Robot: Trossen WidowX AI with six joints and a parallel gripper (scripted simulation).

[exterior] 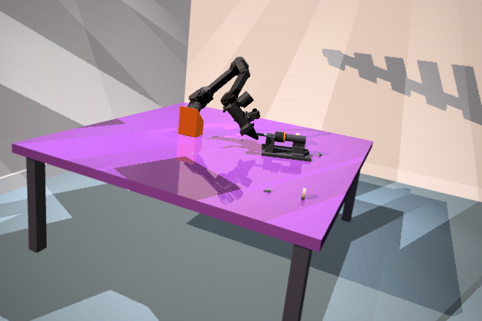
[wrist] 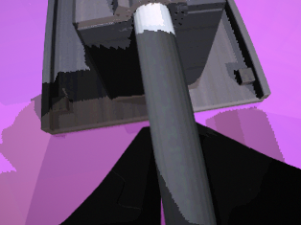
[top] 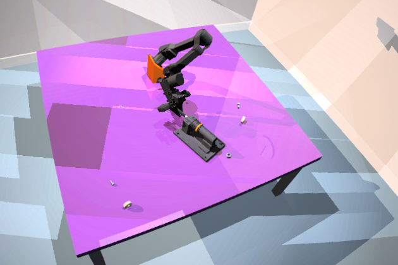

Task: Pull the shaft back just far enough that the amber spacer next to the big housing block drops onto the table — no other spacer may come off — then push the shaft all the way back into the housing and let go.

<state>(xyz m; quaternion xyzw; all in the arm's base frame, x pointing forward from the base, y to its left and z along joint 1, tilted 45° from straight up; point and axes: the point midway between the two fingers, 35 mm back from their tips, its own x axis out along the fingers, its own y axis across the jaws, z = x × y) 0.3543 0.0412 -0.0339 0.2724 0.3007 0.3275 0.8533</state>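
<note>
Now: gripper tip 50 mm short of the silver shaft, 20 mm to the right of it and 20 mm below it. Round my gripper tip: screw (240 mm ahead, 410 mm to the right, 50 mm below); then black fixture (130 mm ahead, 60 mm to the left, 10 mm below); then amber spacer (110 mm ahead, 50 mm to the left, 20 mm above).
</note>
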